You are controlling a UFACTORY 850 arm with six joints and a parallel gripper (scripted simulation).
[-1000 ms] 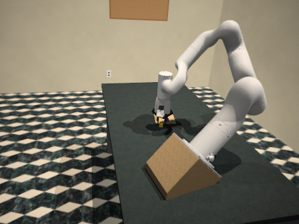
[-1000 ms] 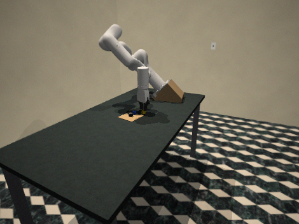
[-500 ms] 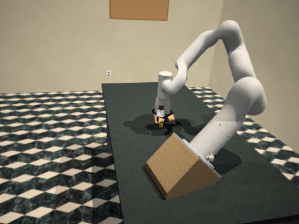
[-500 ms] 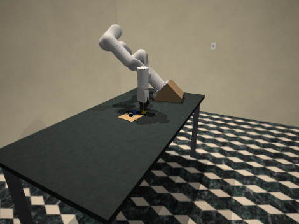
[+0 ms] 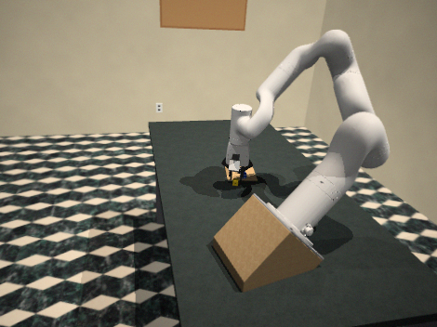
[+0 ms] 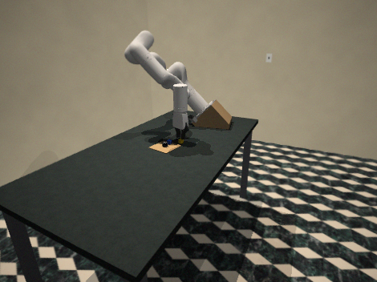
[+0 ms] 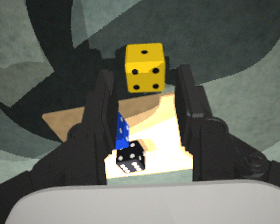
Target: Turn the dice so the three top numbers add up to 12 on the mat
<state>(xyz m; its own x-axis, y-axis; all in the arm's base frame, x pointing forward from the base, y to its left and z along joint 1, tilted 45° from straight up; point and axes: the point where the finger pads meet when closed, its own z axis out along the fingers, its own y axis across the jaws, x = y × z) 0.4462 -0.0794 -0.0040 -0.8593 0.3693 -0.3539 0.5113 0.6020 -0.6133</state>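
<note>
Now: hand 40 mm above the yellow die. From my hand the other things lie so: tan mat 90 mm ahead, 70 mm to the right, 50 mm below; then blue die 40 mm ahead, 60 mm to the right, 30 mm below; then black die 90 mm ahead, 70 mm to the right, 30 mm below.
</note>
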